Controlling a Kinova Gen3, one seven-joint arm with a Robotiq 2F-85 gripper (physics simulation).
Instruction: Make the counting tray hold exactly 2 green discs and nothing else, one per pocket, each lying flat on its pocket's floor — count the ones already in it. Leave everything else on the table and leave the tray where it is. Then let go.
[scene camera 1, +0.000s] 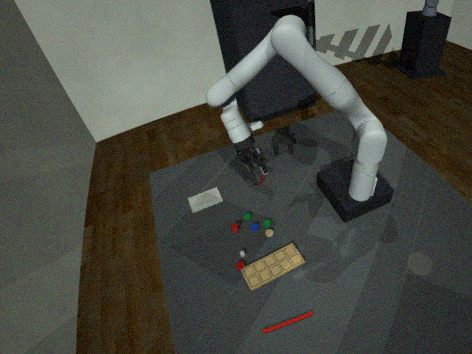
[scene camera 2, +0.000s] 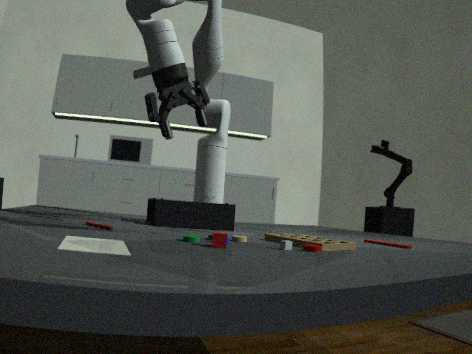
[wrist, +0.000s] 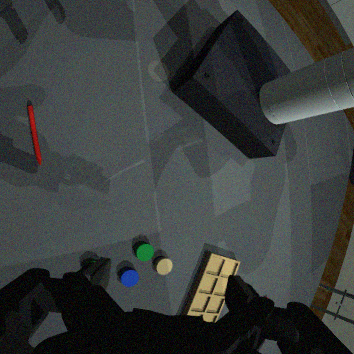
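The wooden counting tray (scene camera 1: 264, 272) (scene camera 2: 340, 246) (wrist: 217, 265) lies flat on the table, and its pockets look bare in scene camera 1; part is hidden in the wrist view. One green disc (scene camera 1: 267, 223) (wrist: 145, 252) lies near a blue disc (scene camera 1: 255, 227) (wrist: 129, 277) and a tan disc (scene camera 1: 269, 233) (scene camera 2: 239, 239) (wrist: 164, 266). Another green disc (scene camera 1: 248, 216) (scene camera 2: 191, 239) lies farther from the tray, mostly hidden behind a finger in the wrist view. My gripper (scene camera 1: 262, 178) (scene camera 2: 185, 129) (wrist: 168, 280) is open and empty, high above the table, away from the discs and tray.
A red cube (scene camera 1: 235, 227) (scene camera 2: 220, 240) stands by the discs. A red disc (scene camera 1: 240, 265) (scene camera 2: 313, 248) and a white cube (scene camera 1: 243, 254) (scene camera 2: 286, 245) lie by the tray's end. Red sticks (scene camera 1: 287, 322) (scene camera 2: 99, 226) (wrist: 35, 134) and a white sheet (scene camera 1: 205, 200) (scene camera 2: 95, 245) lie farther off.
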